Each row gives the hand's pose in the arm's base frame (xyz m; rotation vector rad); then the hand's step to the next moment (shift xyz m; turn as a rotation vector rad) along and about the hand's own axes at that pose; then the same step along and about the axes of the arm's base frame.
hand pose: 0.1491 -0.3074 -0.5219 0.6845 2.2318 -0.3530
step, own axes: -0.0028 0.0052 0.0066 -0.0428 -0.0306 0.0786
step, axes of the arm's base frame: 0.0085 0.0003 -0.0026 0.0531 -0.0756 -0.0200
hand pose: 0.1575 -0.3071 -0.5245 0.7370 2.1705 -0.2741
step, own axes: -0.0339 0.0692 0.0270 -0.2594 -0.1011 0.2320
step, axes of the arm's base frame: 0.0749 0.0303 0.0116 0.2173 -0.2870 0.0413
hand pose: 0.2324 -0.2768 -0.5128 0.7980 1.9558 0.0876
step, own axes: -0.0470 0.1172 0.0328 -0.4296 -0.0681 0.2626
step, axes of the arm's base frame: 0.0988 0.0563 0.0639 0.3098 -0.3656 0.1689
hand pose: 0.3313 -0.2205 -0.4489 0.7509 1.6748 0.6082
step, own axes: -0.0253 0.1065 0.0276 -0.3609 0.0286 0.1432
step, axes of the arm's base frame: 0.0479 0.0517 0.0882 0.1986 -0.2508 0.2218
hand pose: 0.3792 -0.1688 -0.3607 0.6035 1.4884 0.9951
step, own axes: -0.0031 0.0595 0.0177 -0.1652 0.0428 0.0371
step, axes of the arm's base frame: 0.0076 0.0316 0.0530 0.0583 -0.1068 0.1253
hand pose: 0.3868 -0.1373 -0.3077 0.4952 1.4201 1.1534
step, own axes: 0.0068 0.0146 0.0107 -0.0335 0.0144 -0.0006
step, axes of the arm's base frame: 0.0036 0.0156 0.0108 0.0025 -0.0221 0.0289
